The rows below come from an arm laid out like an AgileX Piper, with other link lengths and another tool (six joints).
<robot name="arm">
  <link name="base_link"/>
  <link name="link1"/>
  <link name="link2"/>
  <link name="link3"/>
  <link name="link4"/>
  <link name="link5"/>
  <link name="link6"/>
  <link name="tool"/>
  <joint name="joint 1" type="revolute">
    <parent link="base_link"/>
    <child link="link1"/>
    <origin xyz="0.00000 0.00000 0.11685"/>
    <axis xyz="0 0 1"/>
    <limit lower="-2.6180" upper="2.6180"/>
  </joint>
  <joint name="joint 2" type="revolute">
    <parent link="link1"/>
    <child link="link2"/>
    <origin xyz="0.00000 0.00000 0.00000" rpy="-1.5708 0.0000 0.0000"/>
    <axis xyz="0 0 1"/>
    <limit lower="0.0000" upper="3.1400"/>
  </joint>
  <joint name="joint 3" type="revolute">
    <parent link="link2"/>
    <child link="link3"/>
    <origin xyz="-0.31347 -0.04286 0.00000" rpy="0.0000 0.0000 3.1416"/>
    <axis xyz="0 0 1"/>
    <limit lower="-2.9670" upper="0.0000"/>
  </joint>
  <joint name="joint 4" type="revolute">
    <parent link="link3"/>
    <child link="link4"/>
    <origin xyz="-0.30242 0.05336 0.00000" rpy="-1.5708 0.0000 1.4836"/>
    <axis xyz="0 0 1"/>
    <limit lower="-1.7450" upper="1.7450"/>
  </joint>
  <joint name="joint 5" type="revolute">
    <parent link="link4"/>
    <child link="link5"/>
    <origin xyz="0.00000 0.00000 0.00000" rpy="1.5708 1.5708 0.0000"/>
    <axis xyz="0 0 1"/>
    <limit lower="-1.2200" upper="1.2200"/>
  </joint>
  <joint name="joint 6" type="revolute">
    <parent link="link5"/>
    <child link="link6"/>
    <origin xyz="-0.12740 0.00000 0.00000" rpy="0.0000 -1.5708 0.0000"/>
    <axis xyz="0 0 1"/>
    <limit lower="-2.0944" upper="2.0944"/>
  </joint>
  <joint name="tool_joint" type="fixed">
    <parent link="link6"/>
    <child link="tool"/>
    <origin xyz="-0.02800 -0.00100 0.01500" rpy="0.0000 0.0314 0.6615"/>
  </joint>
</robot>
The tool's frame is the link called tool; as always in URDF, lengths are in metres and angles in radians.
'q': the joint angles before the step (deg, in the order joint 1, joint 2, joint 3, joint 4, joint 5, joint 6). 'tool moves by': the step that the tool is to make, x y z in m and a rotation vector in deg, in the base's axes. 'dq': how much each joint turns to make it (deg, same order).
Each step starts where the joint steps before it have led.
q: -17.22 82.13 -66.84 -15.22 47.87 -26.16
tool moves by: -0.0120 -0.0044 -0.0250 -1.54 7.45 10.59
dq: -3.15 -0.61 4.01 5.11 0.34 -17.53
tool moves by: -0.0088 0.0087 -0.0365 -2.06 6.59 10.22
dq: -0.23 0.00 5.93 0.89 -1.94 -11.70
